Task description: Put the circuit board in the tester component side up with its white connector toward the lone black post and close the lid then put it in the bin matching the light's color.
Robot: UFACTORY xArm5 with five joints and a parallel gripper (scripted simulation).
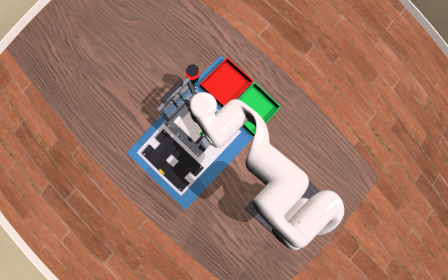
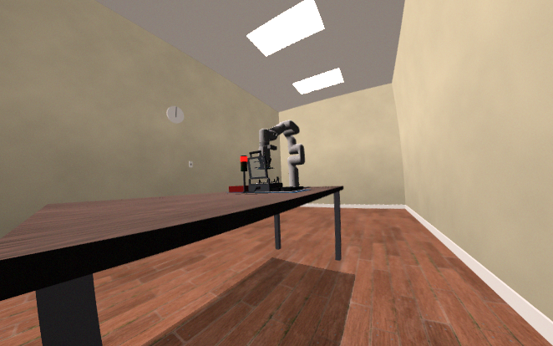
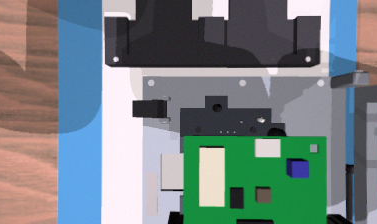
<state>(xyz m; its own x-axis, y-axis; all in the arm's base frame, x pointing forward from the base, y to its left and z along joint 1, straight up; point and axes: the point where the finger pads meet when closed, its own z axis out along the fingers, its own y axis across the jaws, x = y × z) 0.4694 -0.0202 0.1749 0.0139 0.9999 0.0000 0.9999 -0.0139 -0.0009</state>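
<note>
Right now my hand is 19 cm to the left of the red bin, 16 cm above it and 4 cm short of it. From my hand the other things lie so: green bin: 19 cm to the right, 16 cm below, 11 cm behind; green circuit board: 1 cm below; tester lid: 11 cm ahead, 1 cm to the left, 1 cm above.
</note>
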